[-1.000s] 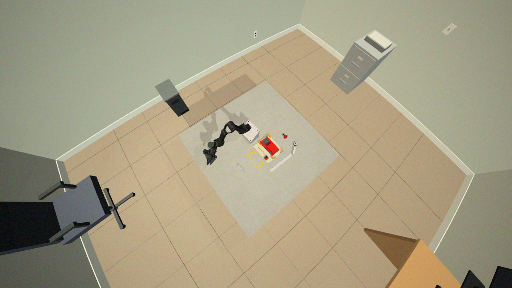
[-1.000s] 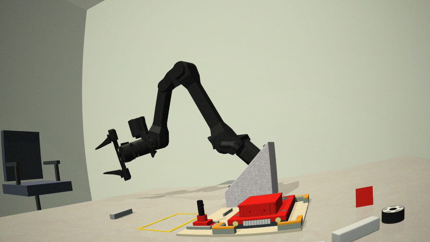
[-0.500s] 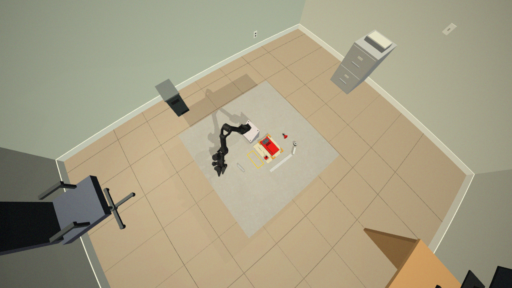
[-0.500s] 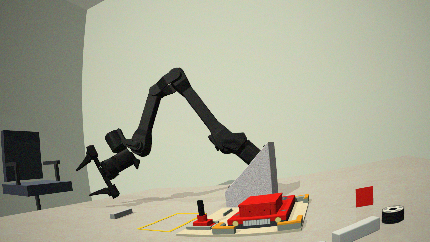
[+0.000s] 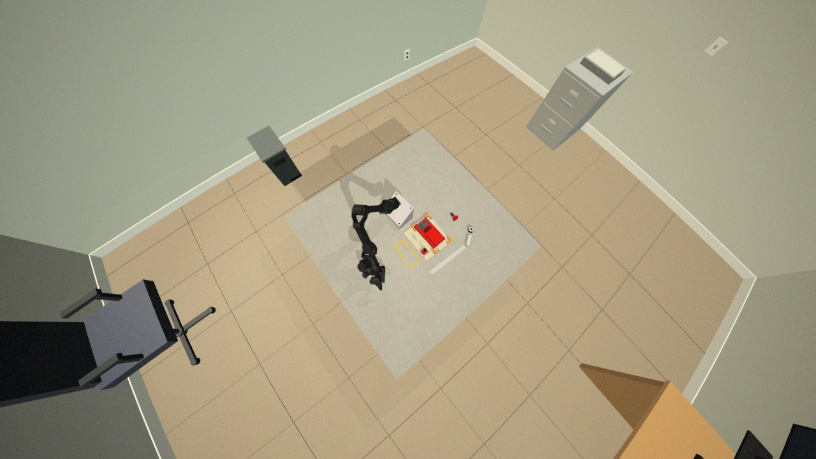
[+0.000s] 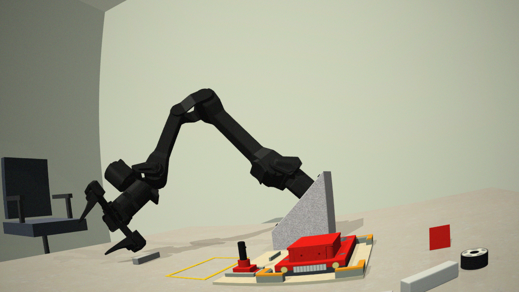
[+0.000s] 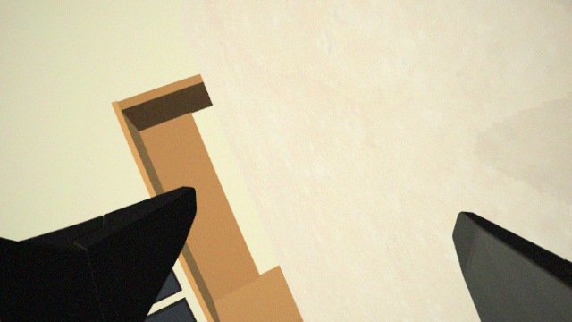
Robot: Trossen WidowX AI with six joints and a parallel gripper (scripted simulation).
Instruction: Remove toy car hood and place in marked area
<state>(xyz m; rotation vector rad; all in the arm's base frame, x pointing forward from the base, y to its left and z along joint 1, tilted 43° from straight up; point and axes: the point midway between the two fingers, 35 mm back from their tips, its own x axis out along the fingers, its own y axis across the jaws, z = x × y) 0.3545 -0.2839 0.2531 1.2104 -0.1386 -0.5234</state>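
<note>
The red hood lies 6 cm behind my gripper tip, 47 cm to the left of it and 2 cm below it. From my gripper tip the other things lie so: grey engine block: 6 cm behind, 47 cm to the left, 4 cm below; then black post: 2 cm behind, 36 cm to the left, 3 cm below; then grey bar: 11 cm ahead, 65 cm to the left, 5 cm below.
</note>
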